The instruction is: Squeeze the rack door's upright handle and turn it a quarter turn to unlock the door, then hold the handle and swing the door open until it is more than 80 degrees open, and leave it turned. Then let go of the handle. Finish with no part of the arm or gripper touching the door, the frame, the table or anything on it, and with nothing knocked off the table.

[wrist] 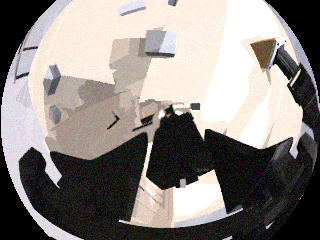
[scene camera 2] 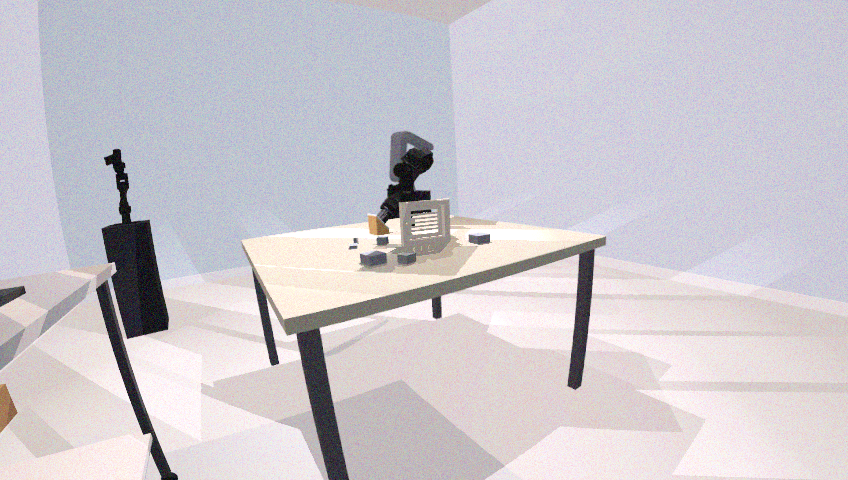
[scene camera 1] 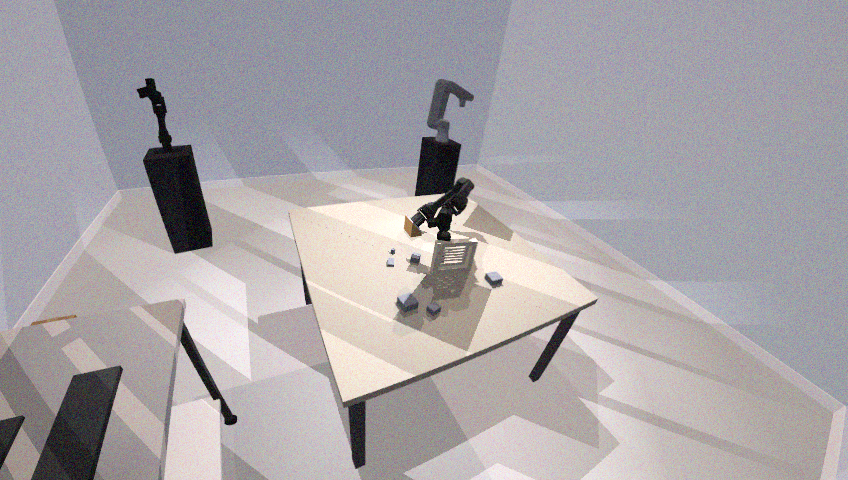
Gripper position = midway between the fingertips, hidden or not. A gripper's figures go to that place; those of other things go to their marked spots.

Labels:
My gripper (wrist: 176, 135) is 0.10 m from the lens. A rack door (wrist: 131, 124): 0.17 m from the lens. A block (wrist: 159, 43) is 0.18 m from the lens.

